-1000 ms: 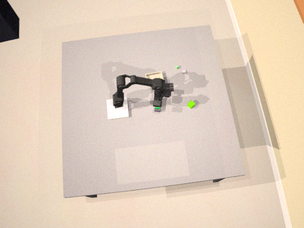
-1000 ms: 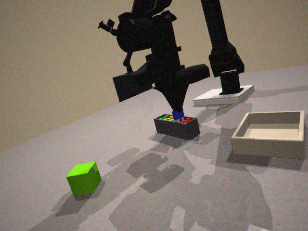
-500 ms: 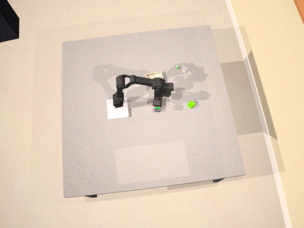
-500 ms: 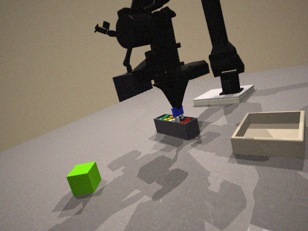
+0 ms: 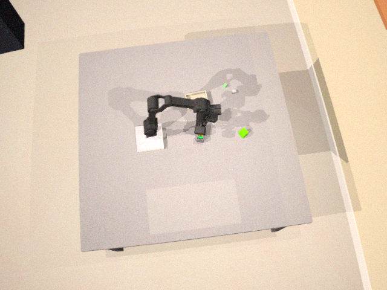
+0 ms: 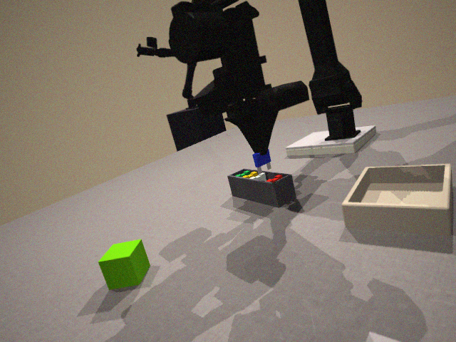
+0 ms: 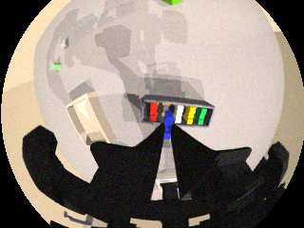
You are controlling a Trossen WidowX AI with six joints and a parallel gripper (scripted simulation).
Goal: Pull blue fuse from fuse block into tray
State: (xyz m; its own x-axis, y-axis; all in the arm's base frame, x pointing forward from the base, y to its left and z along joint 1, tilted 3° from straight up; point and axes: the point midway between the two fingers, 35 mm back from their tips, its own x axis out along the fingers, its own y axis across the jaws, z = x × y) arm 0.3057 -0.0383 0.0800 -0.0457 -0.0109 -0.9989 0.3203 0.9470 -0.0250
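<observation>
Right now my gripper tip is 10 mm short of the beige tray, 190 mm to the right of it and 70 mm above it. Round my gripper tip: blue fuse: 10 mm below; then bright green cube: 240 mm ahead, 80 mm to the right, 60 mm below.
</observation>
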